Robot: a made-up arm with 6 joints. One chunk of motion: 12 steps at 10 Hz.
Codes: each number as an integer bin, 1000 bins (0 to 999) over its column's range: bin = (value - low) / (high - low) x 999, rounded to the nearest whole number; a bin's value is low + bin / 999 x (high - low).
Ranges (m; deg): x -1.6..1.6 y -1.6..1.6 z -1.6..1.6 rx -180..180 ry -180..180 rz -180..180
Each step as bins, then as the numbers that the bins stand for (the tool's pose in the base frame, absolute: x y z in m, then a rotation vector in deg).
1 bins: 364 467 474 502 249 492
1 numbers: -0.4340 -0.1041 -0.0817 0.90 -90.27 -2.70
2 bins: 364 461 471 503 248 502
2 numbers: -0.4340 -0.1233 -0.0913 1.26 -90.63 0.90
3 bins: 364 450 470 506 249 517
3 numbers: -0.4340 -0.1586 -0.0945 2.34 -90.27 6.31
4 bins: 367 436 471 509 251 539
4 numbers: -0.4244 -0.2034 -0.0913 3.42 -89.55 14.23
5 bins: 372 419 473 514 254 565
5 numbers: -0.4084 -0.2579 -0.0849 5.23 -88.47 23.60
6 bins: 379 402 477 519 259 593
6 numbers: -0.3860 -0.3123 -0.0721 7.03 -86.67 33.69
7 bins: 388 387 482 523 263 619
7 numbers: -0.3572 -0.3604 -0.0561 8.47 -85.23 43.06
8 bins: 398 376 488 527 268 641
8 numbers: -0.3251 -0.3956 -0.0368 9.91 -83.42 50.99
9 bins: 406 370 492 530 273 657
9 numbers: -0.2995 -0.4148 -0.0240 10.99 -81.62 56.76
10 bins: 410 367 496 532 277 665
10 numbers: -0.2867 -0.4244 -0.0112 11.71 -80.18 59.64
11 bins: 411 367 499 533 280 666
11 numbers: -0.2835 -0.4244 -0.0016 12.07 -79.10 60.00
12 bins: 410 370 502 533 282 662
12 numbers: -0.2867 -0.4148 0.0080 12.07 -78.38 58.56
